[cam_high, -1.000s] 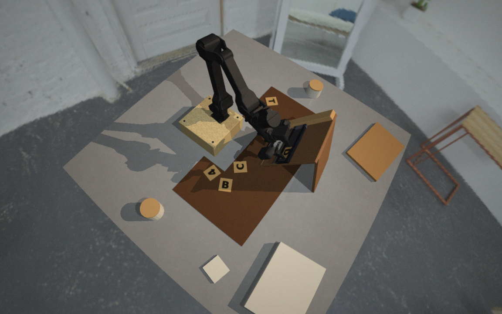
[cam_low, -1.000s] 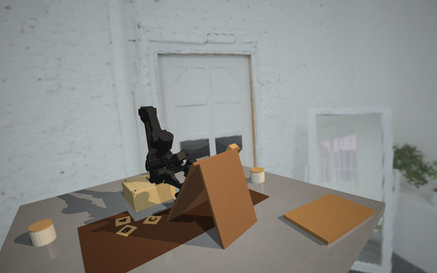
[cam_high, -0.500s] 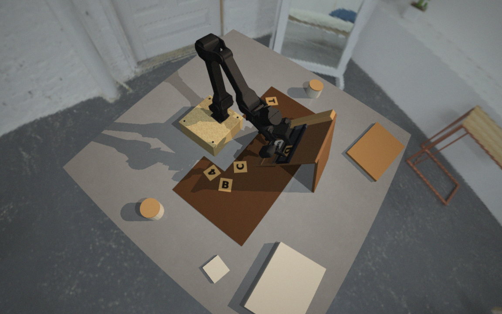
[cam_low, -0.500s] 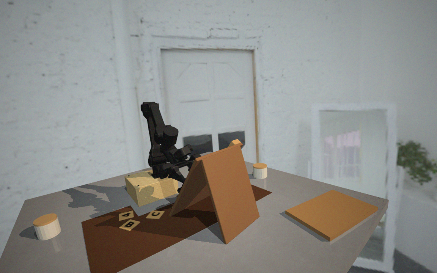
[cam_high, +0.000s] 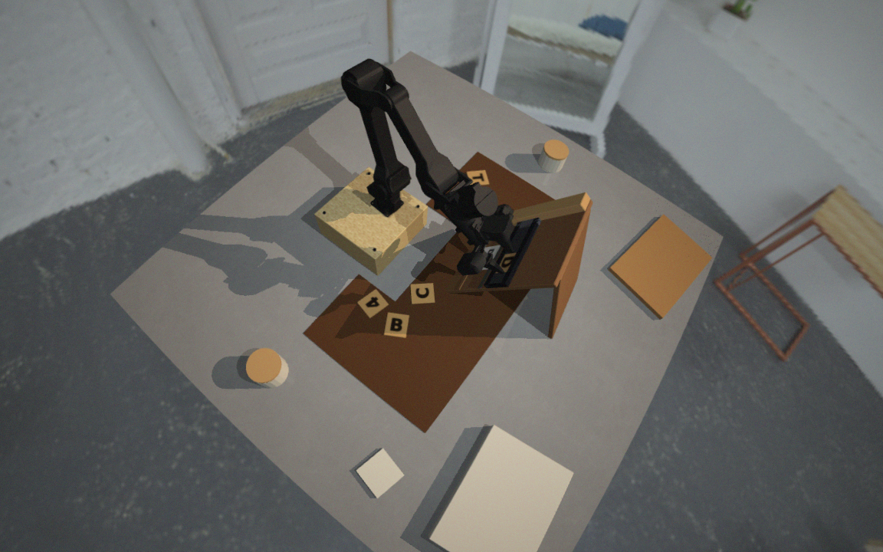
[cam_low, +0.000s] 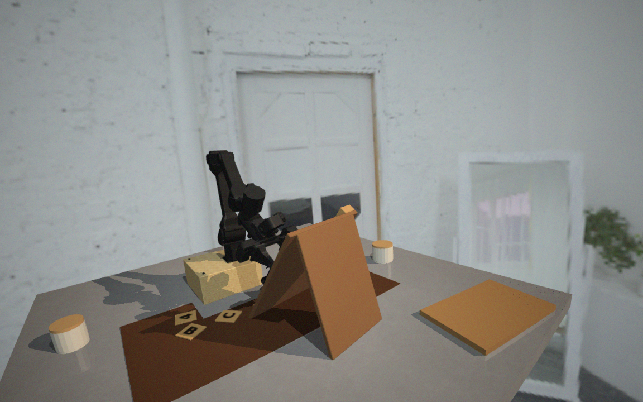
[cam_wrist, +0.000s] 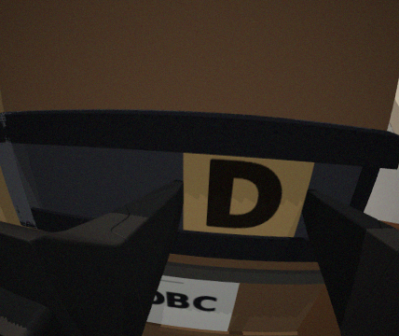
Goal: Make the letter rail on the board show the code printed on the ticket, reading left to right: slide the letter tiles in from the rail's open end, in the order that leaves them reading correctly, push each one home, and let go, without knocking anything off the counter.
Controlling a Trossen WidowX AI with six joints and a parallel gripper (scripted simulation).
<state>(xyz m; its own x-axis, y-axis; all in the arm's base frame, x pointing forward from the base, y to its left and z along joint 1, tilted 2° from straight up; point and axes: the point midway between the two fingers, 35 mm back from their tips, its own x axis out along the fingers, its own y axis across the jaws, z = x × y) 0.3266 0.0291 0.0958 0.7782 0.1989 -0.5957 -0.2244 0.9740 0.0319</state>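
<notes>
My gripper tip is now 6 cm past the white ticket, 2 cm to the right of it and 8 cm above it. Round my gripper tip: brown mat: 15 cm behind, 4 cm to the right, 16 cm below; D tile: right at my gripper tip; C tile: 13 cm behind, 14 cm to the right, 16 cm below.
</notes>
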